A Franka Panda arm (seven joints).
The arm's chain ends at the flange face. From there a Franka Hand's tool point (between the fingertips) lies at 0.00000 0.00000 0.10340 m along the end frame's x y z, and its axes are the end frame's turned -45 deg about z.
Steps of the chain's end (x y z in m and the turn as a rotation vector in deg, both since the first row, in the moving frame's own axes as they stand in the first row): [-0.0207, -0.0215, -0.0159, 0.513, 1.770, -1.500]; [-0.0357, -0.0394, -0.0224, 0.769, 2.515, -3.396]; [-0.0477, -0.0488, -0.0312, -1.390, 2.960, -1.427]
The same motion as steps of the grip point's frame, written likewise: [0.0035, -0.0283, -0.0160, -0.889, 1.614, -1.500]; [0.0069, -0.0510, -0.0225, -1.235, 2.322, -3.396]; [0.0028, -0.0627, -0.0314, -3.076, 1.110, -1.427]
